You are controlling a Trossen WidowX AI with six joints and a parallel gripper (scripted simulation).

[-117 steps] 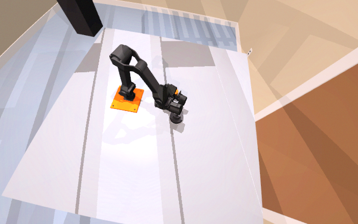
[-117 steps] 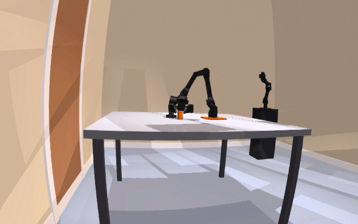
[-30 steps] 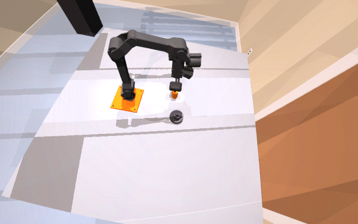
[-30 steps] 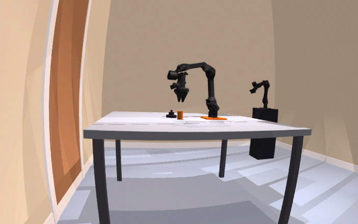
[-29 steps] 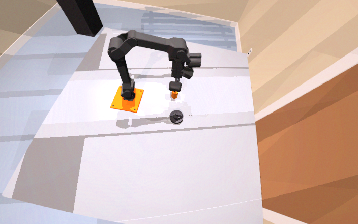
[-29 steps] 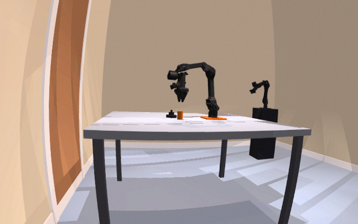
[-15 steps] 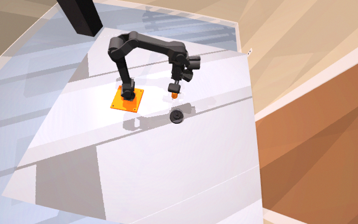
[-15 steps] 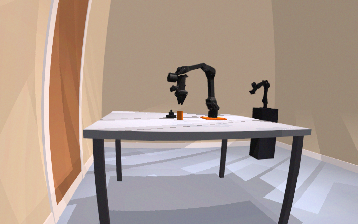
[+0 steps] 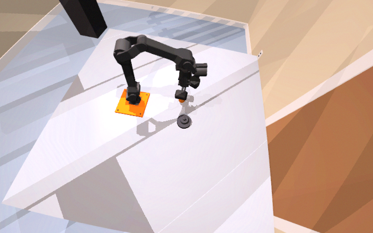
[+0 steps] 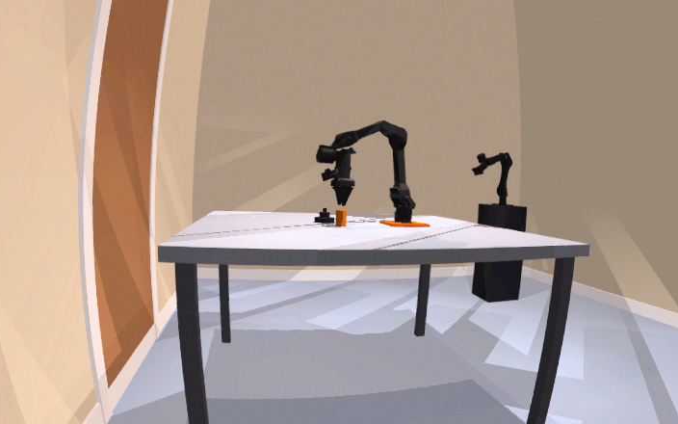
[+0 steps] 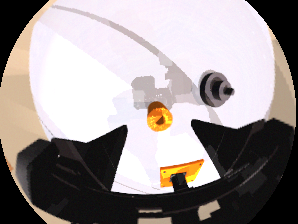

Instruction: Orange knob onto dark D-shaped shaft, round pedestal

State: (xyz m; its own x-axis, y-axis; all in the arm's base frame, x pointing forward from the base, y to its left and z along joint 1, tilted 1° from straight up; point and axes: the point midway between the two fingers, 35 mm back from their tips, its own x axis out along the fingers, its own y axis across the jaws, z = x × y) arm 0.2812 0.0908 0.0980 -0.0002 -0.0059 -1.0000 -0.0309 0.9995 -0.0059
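Right now the orange knob is 5 cm below my gripper tip. From my gripper tip the other things lie so: round pedestal: 15 cm to the right, 5 cm below, 5 cm ahead.
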